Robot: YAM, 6 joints.
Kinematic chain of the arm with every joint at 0, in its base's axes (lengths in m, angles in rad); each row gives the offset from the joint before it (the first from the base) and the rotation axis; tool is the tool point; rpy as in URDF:
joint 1: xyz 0 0 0.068 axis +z
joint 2: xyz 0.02 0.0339 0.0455 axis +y
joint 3: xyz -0.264 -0.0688 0 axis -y
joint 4: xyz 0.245 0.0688 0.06 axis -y
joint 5: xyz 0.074 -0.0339 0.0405 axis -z
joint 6: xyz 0.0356 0 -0.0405 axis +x
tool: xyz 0 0 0 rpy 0 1.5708 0
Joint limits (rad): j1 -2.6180..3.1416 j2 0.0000..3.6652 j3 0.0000..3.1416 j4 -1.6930..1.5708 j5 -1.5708..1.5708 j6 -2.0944..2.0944
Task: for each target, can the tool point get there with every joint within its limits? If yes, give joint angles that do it. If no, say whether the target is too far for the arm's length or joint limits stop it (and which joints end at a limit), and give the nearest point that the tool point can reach.
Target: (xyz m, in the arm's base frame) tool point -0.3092 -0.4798 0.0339
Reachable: yes | joints -2.0899 3.0387 2.1734 1.3235 1.0265 -0.5719
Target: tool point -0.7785 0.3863 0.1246
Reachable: no: too far | nearest point -0.5785 0.2870 0.1217 | short by 0.223 m
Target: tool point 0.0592 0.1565 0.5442
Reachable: yes | joints 1.2774 1.0639 1.2387 0.9726 0.3262 -1.5982
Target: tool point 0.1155 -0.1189 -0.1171
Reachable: yes | joints -0.9171 2.8417 0.4427 1.1444 -0.5758 1.6841
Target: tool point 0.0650 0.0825 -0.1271
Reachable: yes | joints 0.6627 3.1248 0.9792 -0.9276 -0.7808 0.4279
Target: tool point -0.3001 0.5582 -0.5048
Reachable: no: too far | nearest point -0.2241 0.4169 -0.3022 | short by 0.258 m
